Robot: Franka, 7 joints.
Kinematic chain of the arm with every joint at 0, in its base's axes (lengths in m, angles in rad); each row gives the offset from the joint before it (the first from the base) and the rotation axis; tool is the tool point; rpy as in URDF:
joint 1: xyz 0 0 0.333 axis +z
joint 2: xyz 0 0 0 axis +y
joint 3: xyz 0 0 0.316 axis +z
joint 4: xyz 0.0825 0 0 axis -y
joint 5: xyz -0.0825 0 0.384 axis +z
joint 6: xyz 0 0 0 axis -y
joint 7: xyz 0.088 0 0 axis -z
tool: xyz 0 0 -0.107 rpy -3.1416 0 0
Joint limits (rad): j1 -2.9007..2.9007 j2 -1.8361..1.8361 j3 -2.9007..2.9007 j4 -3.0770..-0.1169 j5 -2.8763..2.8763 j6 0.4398..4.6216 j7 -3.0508..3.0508
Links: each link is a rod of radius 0.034 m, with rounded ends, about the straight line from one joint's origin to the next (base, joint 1, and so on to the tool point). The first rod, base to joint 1, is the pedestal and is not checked.
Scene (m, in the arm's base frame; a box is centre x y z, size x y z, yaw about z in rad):
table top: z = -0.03
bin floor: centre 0.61 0.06 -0.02 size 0.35 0.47 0.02 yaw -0
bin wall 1: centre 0.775 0.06 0.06 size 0.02 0.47 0.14 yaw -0
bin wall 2: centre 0.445 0.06 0.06 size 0.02 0.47 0.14 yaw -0
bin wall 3: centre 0.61 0.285 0.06 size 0.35 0.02 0.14 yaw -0
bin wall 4: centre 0.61 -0.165 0.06 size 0.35 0.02 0.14 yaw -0
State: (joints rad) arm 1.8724 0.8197 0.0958 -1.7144 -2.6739 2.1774 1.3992
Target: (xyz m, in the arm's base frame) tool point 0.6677 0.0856 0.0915
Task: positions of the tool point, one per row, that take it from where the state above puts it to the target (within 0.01 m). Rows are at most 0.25 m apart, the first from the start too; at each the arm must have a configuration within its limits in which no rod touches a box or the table.
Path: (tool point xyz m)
1: -0.0223 0.6493 0.1451
2: 0.1899 0.5938 0.1828
3: 0.3647 0.4692 0.2304
4: 0.4757 0.2932 0.2733
5: 0.5594 0.2501 0.2404
6: 0.6273 0.1808 0.1776
7: 0.6677 0.0856 0.0915

